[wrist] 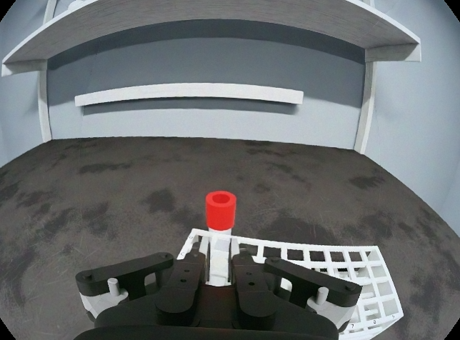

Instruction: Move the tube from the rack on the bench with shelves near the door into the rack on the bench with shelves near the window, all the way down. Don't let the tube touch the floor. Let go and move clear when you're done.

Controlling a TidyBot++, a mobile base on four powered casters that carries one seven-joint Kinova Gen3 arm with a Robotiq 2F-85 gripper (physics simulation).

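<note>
The tube (220, 240) has a red cap and a white body and stands upright between the fingertips. My gripper (219, 247) is shut on the tube, below its cap. The white rack (387, 276), a grid of square openings, is on the bench top, behind and to the right of the fingers. The tube and fingers overlap the rack's left end in this view. The tube's lower end is hidden by the gripper, so its height over the rack cannot be told.
The dark mottled bench top (125, 200) spreads around the rack. A grey shelf (220, 11) crosses the top of the view on white posts (367, 107). A white rail (190, 91) runs along the blue-grey back wall.
</note>
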